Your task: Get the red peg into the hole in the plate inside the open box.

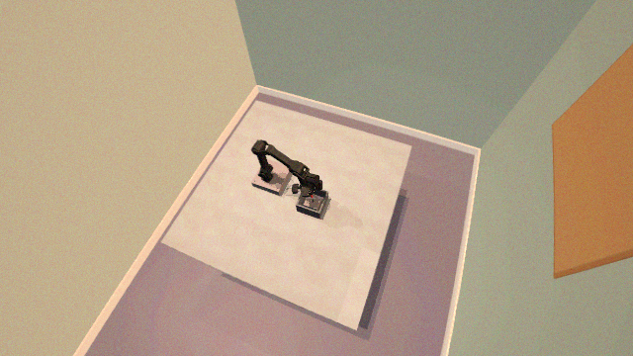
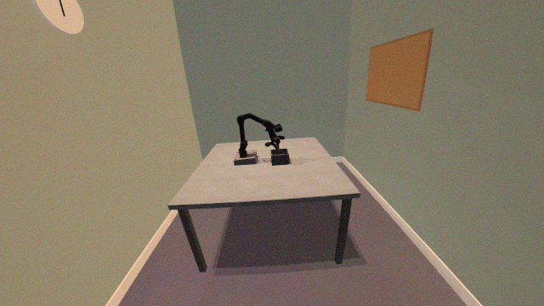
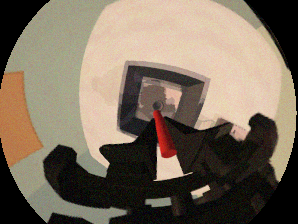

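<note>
My gripper tip is now 1 cm past the red peg and 2 cm below it. Also, from my gripper tip: dark box (1 cm ahead, 1 cm to the right, 9 cm below); then pale plate (1 cm ahead, 1 cm to the right, 7 cm below).
</note>
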